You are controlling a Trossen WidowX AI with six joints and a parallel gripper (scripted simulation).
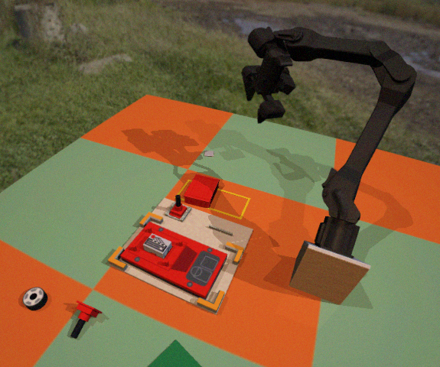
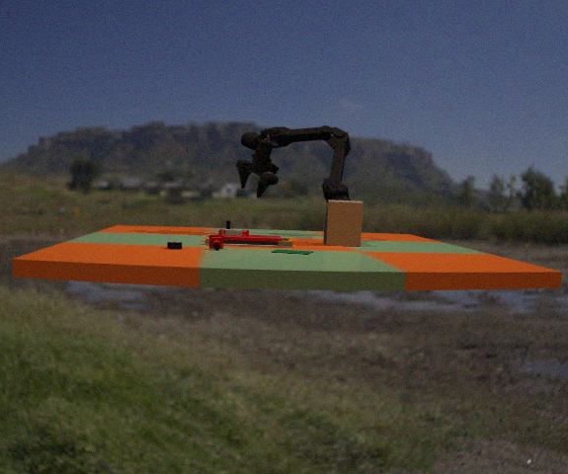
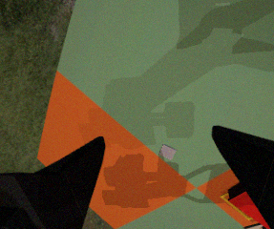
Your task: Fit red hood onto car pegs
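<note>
Now: the red hood 250 mm to the left of my gripper tip, 140 mm below it and 50 mm ahead of it. The rest, counted from my gripper tip: white wheel: 670 mm to the left, 220 mm ahead, 140 mm below; then grey engine block: 480 mm to the left, 130 mm below, 60 mm ahead.
</note>
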